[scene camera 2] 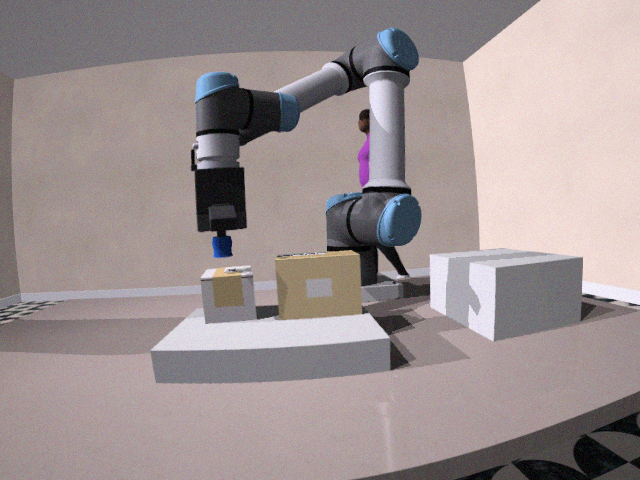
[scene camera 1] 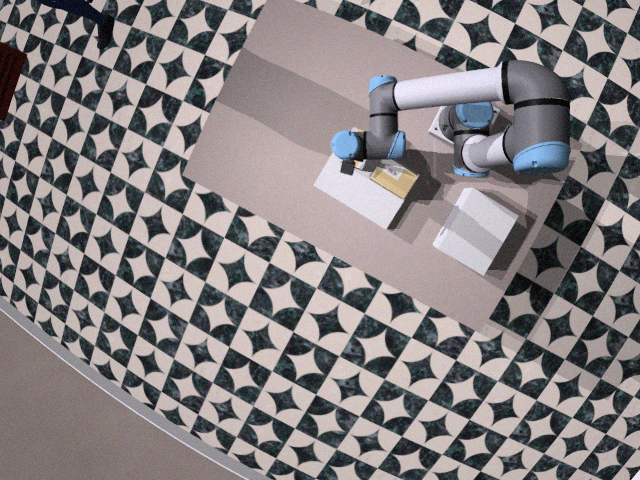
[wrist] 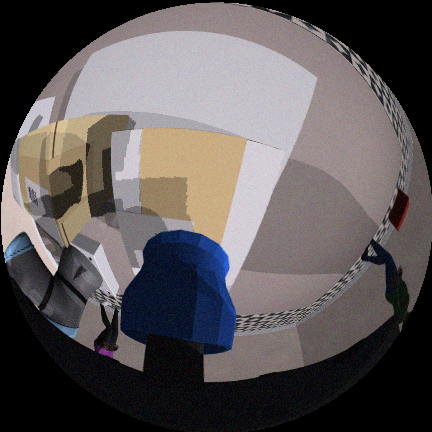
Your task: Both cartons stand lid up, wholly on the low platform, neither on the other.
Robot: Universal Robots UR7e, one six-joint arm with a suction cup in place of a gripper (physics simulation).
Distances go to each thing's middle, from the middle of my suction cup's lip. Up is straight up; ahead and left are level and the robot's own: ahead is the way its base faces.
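Labels:
Relative to the low platform (scene camera 2: 268,349), my suction cup is 14 cm above, 7 cm to the right of and 8 cm short of it. The taller block (scene camera 2: 501,293) is 11 cm below my suction cup, 13 cm ahead of it and 51 cm to the left of it.

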